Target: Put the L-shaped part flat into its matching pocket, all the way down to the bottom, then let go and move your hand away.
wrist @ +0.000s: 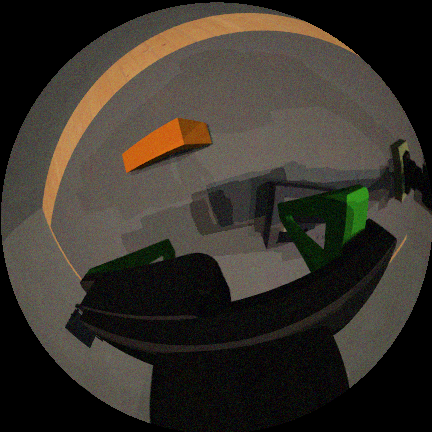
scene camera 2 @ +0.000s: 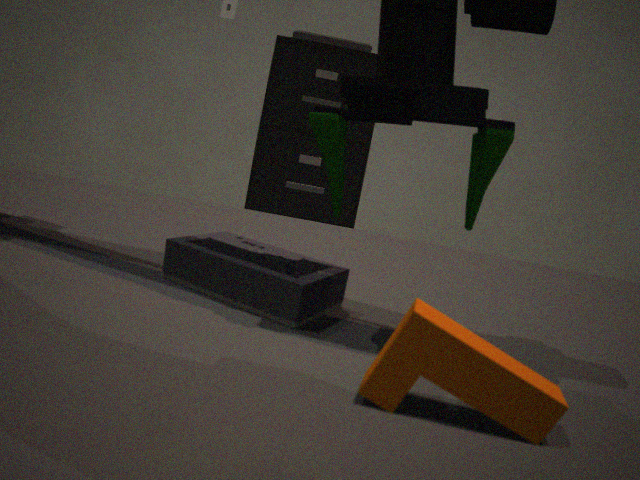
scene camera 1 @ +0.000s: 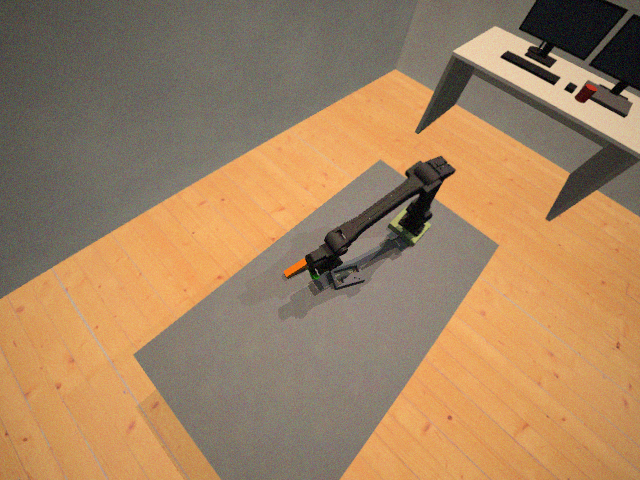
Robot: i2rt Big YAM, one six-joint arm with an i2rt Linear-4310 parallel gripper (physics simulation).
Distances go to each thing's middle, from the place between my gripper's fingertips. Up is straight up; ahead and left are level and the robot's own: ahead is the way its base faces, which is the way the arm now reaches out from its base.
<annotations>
Now: hand 11 cm to the left of the orange L-shaped part (scene camera 2: pixel 426 342), 6 cm above it and 3 cm short of it. From my hand the other things lie so: dark pocket block (scene camera 2: pixel 289 288) 10 cm behind, 8 cm to the left, 8 cm below.
</annotations>
